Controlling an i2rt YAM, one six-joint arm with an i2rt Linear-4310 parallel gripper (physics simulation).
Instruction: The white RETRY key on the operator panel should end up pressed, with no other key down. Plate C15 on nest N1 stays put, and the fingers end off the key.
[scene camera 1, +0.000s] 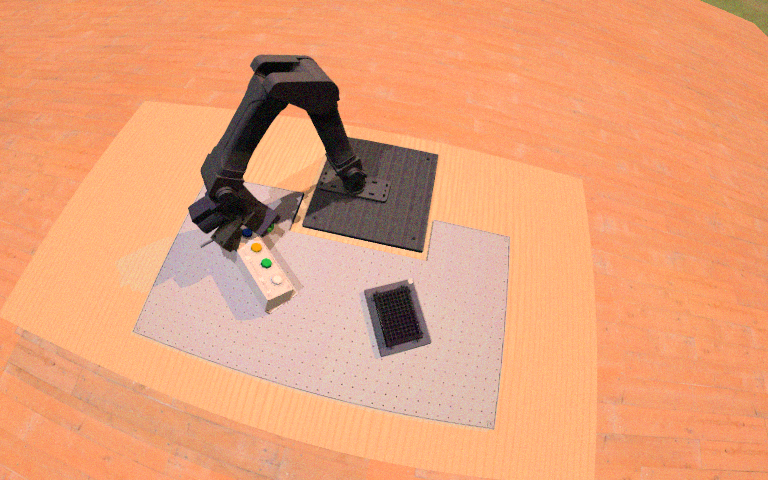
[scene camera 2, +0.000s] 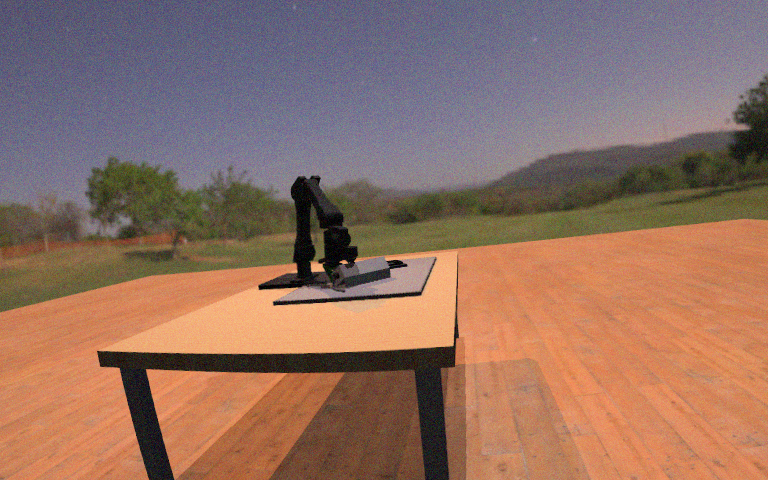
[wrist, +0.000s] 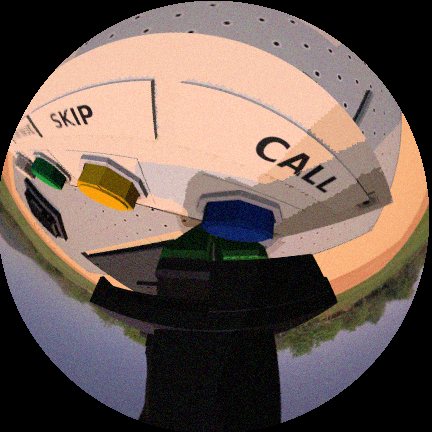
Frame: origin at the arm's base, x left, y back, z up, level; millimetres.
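Seen in the pictures: gripper, fingertip midpoint: (scene camera 1: 271, 229); arm's base, link origin: (scene camera 1: 354, 186) (scene camera 2: 305, 279).
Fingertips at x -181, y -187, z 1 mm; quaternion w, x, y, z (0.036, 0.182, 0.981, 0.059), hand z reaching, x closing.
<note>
Offsets run from my fingertips to a thing's top centre. Level surfaces: height alone.
The pale operator panel {dz +79, dx +14, dy -112 mm} (scene camera 1: 280, 301) (scene camera 2: 367, 276) (wrist: 200, 110) carries a row of keys. The white RETRY key {dz +70, dx +87, dy -141 mm} (scene camera 1: 276, 279) (wrist: 23, 163) is at the end farthest from my gripper; its height is hard to judge. The green key {dz +70, dx +48, dy -110 mm} (scene camera 1: 266, 263) (wrist: 49, 172), yellow key {dz +70, dx +8, dy -79 mm} (scene camera 1: 256, 247) (wrist: 107, 187) and blue key {dz +70, dx -31, dy -48 mm} (scene camera 1: 246, 232) (wrist: 238, 221) follow, the blue one beside the word CALL. My gripper (wrist: 213, 217) is shut and empty, its green fingertips low beside the blue key, partly hidden behind it; contact is unclear. Dark plate C15 {dz +21, dx +373, dy -146 mm} (scene camera 1: 399, 315) sits on nest N1 {dz +17, dx +373, dy -146 mm} (scene camera 1: 375, 318).
A perforated light mat {dz -5 mm} (scene camera 1: 328, 350) lies under the panel and nest on the wooden table {dz -17 mm} (scene camera 1: 543, 339) (scene camera 2: 271, 333). The dark base board (scene camera 1: 396, 215) of my arm is behind the mat. The arm bends high over the panel's blue-key end and shades it.
</note>
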